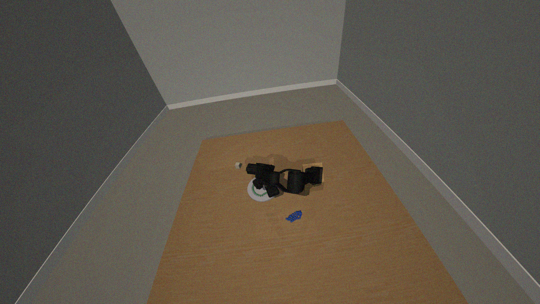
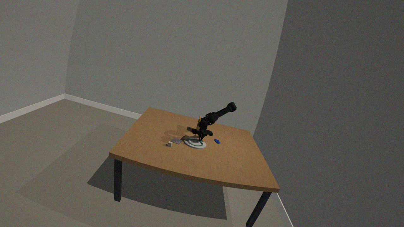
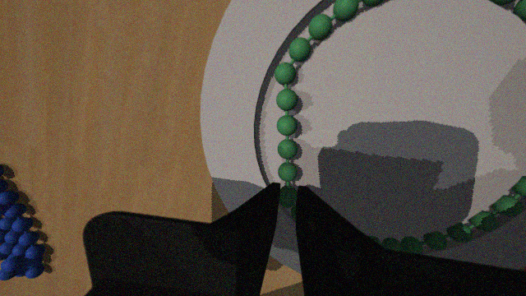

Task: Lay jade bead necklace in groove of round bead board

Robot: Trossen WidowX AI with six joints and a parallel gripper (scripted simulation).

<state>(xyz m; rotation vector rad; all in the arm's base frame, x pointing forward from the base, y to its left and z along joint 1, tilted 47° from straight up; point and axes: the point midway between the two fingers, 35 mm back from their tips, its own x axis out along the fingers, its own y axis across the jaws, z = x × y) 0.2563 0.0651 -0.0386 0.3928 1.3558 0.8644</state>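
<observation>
My gripper tip is now 50 mm short of the round bead board, 40 mm to the left of it and 10 mm above it. From my gripper tip the other things lie so: pale block (230 mm ahead, 240 mm to the right); then flat grey plate (90 mm ahead, 200 mm to the right, 20 mm below).
</observation>
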